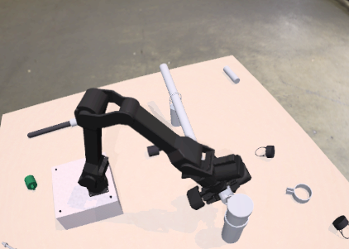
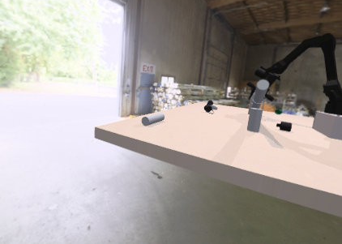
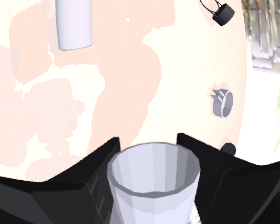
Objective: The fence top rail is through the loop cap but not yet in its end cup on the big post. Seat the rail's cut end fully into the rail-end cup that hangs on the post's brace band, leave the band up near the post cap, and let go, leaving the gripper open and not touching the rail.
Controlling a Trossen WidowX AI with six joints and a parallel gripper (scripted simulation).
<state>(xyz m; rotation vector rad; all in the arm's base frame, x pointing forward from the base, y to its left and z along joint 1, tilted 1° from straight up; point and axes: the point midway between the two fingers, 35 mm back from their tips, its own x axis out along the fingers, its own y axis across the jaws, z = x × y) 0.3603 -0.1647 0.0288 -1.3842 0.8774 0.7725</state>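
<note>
The rail-end cup lies 3 cm above my gripper tip, 2 cm to the right of it and 2 cm behind it. The rest, counted from my gripper tip: line post (44 cm to the left, 2 cm behind, 1 cm above); then short tube (65 cm to the left, 35 cm ahead, 8 cm below).
</note>
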